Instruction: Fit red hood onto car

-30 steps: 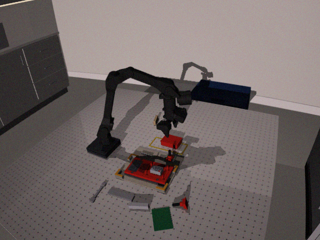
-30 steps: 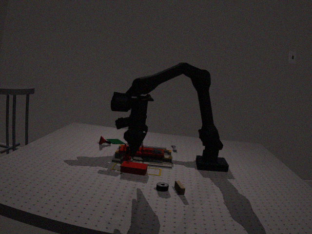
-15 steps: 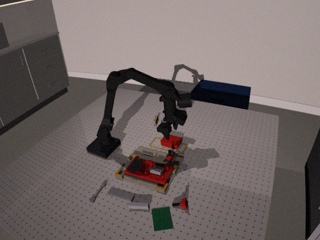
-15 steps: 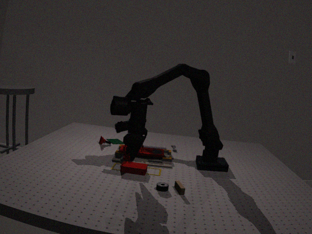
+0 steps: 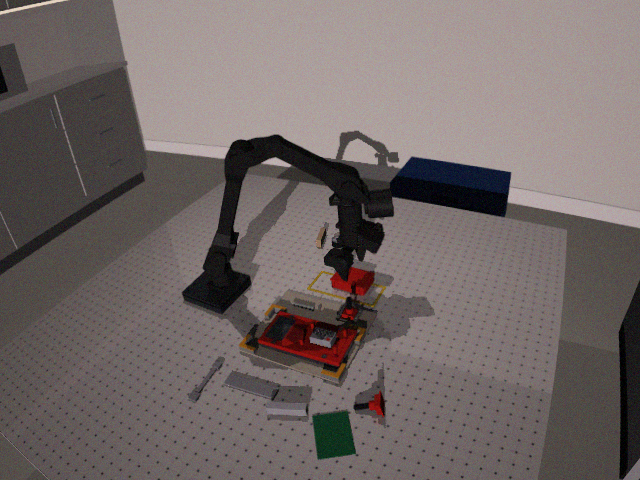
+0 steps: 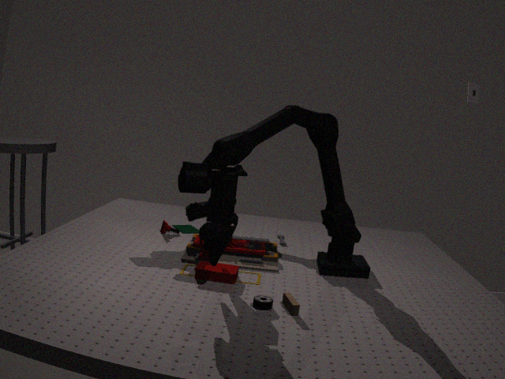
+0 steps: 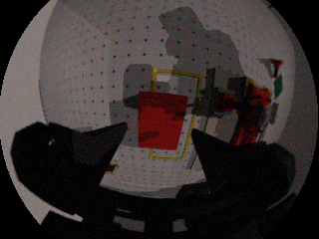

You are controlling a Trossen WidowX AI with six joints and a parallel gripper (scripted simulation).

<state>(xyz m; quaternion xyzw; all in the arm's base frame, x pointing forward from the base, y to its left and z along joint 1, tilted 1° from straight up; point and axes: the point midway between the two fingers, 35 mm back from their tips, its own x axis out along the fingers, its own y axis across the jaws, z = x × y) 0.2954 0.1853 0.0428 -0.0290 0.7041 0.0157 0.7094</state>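
My gripper tip is 3 cm above the red hood. The rest, counted from my gripper tip: wooden block 19 cm behind, 14 cm to the left, 3 cm below; then grey engine block 5 cm ahead, 23 cm to the right, 2 cm below; then green card 19 cm ahead, 42 cm to the right, 4 cm below.
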